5 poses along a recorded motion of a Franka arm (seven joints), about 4.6 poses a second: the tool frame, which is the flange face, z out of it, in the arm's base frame.
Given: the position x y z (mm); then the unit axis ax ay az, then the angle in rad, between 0 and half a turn.
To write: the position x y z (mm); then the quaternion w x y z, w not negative. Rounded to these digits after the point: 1 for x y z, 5 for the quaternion.
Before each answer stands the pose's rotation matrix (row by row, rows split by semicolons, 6 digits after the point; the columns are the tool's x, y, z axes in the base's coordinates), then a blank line. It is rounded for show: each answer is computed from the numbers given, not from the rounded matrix.
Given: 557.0, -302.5, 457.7, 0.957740, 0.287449, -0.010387, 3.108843
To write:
0.834575 0.550795 -0.010479; 0.550115 -0.834254 -0.037330; -0.029303 0.025390 -0.999248

557.0, -302.5, 457.7, 0.01637, 0.95761, 0.28741, -0.01039
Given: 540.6, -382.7, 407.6, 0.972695, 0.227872, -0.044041, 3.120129
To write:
0.892282 0.444194 -0.080776; 0.442303 -0.895930 -0.040945; -0.090558 0.000807 -0.995891

540.6, -382.7, 407.6, 0.01073, 0.97264, 0.22786, -0.04404
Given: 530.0, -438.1, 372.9, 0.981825, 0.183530, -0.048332, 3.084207
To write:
0.928021 0.362864 -0.084303; 0.357320 -0.931043 -0.074038; -0.105355 0.038586 -0.993686

530.0, -438.1, 372.9, 0.02869, 0.98142, 0.18345, -0.04831
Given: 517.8, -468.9, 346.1, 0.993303, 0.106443, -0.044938, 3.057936
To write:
0.973348 0.214845 -0.080224; 0.207335 -0.973882 -0.092549; -0.098012 0.073450 -0.992471

517.8, -468.9, 346.1, 0.04182, 0.99243, 0.10635, -0.04490
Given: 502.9, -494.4, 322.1, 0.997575, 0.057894, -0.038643, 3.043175
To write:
0.990333 0.119025 -0.071223; 0.111431 -0.988474 -0.102484; -0.082601 0.093557 -0.992182

502.9, -494.4, 322.1, 0.04919, 0.99637, 0.05782, -0.03860
